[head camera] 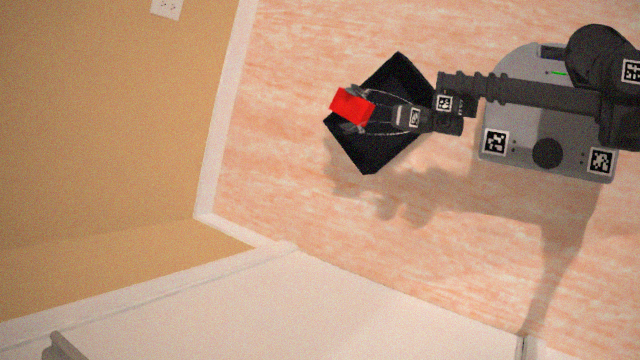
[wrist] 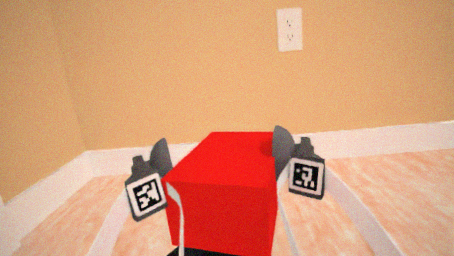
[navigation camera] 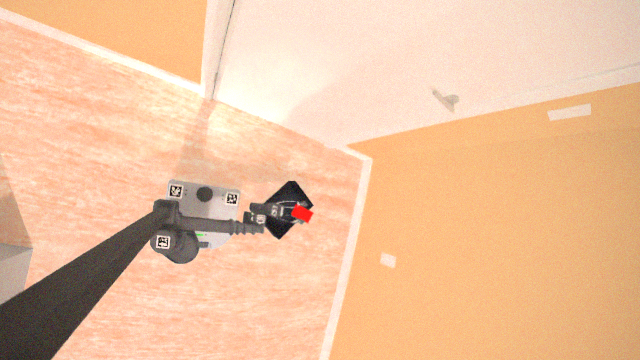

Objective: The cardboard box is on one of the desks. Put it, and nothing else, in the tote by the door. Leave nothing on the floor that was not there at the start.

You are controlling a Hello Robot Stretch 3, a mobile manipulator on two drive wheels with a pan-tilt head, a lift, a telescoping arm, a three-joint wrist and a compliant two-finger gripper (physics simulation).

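Pixels of known places: gripper, between the fingertips: [head camera: 342,107] [navigation camera: 306,213]; robot's base, origin of its link: [head camera: 545,152] [navigation camera: 204,193].
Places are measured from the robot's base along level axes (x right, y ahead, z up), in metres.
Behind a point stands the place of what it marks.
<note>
A plain red box [head camera: 352,107] {x 0.469, y -0.028, z 0.275 m} [navigation camera: 302,213] {x 0.471, y -0.027, z 0.275 m} [wrist: 225,210] is between the two fingertips of my gripper [head camera: 357,109] [navigation camera: 300,212] {x 0.498, y -0.025, z 0.269 m} [wrist: 223,150] {x 0.498, y -0.025, z 0.269 m}, which is shut on it. No cardboard texture shows on the box. The black tote [head camera: 367,162] {x 0.512, y 0.119, z 0.005 m} [navigation camera: 278,231] {x 0.459, y -0.174, z 0.010 m} [wrist: 200,252] stands on the floor beneath the gripper. From above, the box overlaps the tote's wall-side edge, and part of it reaches past that edge. In the wrist view a black strip of tote shows below the box. The gripper and box hide part of the tote's inside.
My base [head camera: 515,120] {x 0.090, y -0.061, z 0.160 m} [navigation camera: 217,200] {x 0.063, y -0.018, z 0.160 m} is beside the tote. A white door [head camera: 300,310] {x 0.480, y 0.467, z 0.374 m} [navigation camera: 400,45] {x 0.349, y 0.481, z 0.930 m} and an orange wall [head camera: 115,125] {x 1.070, y 0.098, z 0.495 m} [navigation camera: 475,225] {x 1.062, y 0.021, z 0.870 m} [wrist: 175,75] meet near the tote. A white baseboard [head camera: 227,115] {x 1.050, y 0.041, z 0.022 m} [navigation camera: 347,250] {x 1.015, y -0.295, z 0.027 m} runs along the wall. A grey block [navigation camera: 15,270] {x -0.732, y -0.425, z 0.085 m} stands at the far left.
</note>
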